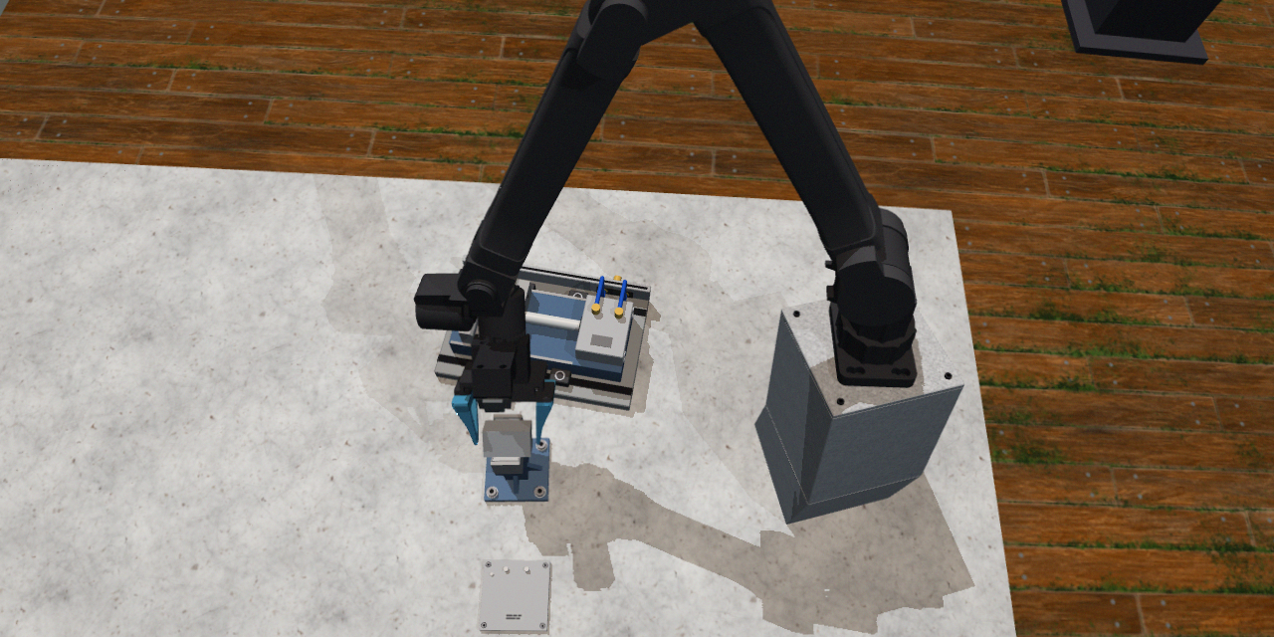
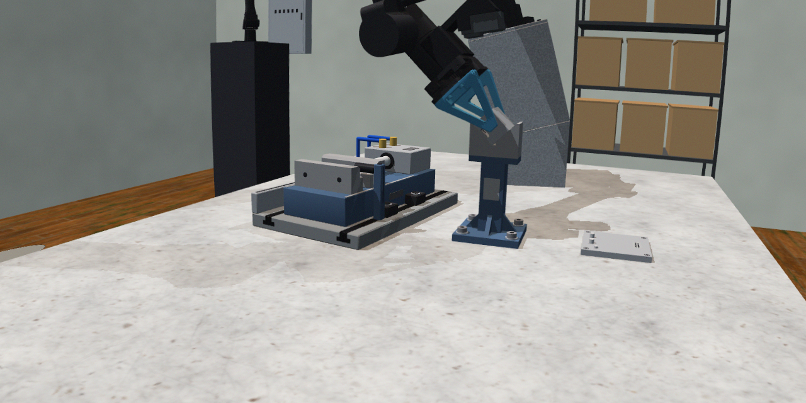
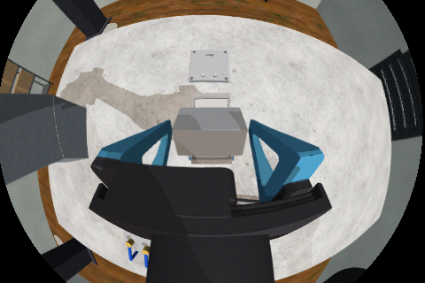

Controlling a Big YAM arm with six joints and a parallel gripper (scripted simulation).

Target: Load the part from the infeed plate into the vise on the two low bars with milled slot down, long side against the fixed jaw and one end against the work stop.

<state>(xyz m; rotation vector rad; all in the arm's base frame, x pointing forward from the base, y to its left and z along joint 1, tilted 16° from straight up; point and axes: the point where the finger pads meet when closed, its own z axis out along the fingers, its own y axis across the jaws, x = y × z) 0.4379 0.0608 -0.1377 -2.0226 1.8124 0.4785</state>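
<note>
The grey part lies 10 mm below my hand. Also, from my hand: V-block post (100 mm below); work stop (170 mm to the right, 70 mm below, 60 mm ahead); blue work-stop post (140 mm to the right, 100 mm below, 60 mm ahead).
</note>
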